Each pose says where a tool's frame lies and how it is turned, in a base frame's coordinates. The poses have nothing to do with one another.
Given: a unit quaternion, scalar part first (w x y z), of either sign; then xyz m.
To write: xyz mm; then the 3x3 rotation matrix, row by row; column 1 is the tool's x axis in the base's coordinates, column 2 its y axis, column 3 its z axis. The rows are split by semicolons. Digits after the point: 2 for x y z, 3 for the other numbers.
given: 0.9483 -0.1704 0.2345 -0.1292 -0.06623 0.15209 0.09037
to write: -66.23 152.09 90.37; 0.857 0.165 0.489; -0.325 0.909 0.263; -0.401 -0.384 0.832
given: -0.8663 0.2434 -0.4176 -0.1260 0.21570 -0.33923 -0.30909
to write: 215.70 -339.23 -309.09; 0.619 -0.422 0.662; 0.015 0.850 0.527; -0.785 -0.316 0.533
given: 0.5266 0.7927 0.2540 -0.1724 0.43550 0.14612 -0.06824
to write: 435.50 146.12 -68.24; 0.812 0.584 -0.006; 0.221 -0.316 -0.923; -0.541 0.747 -0.386
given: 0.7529 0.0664 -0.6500 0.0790 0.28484 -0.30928 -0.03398
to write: 284.84 -309.28 -33.98; 0.143 -0.205 -0.968; 0.033 0.979 -0.203; 0.989 -0.003 0.146
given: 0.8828 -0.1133 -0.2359 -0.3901 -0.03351 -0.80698 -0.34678
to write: -33.51 -806.98 -346.78; 0.584 0.742 -0.328; -0.635 0.670 0.384; 0.505 -0.016 0.863
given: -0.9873 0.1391 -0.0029 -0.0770 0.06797 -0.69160 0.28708
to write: 67.97 -691.60 287.08; 0.988 -0.153 -0.016; 0.151 0.949 0.275; -0.027 -0.274 0.961
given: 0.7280 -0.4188 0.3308 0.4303 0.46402 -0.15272 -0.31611
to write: 464.02 -152.72 -316.11; 0.411 -0.904 0.121; 0.349 0.279 0.894; -0.842 -0.325 0.430
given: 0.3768 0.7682 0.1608 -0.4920 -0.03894 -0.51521 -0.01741
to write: -38.94 -515.21 -17.41; 0.464 0.618 -0.635; -0.124 -0.664 -0.737; -0.877 0.421 -0.232
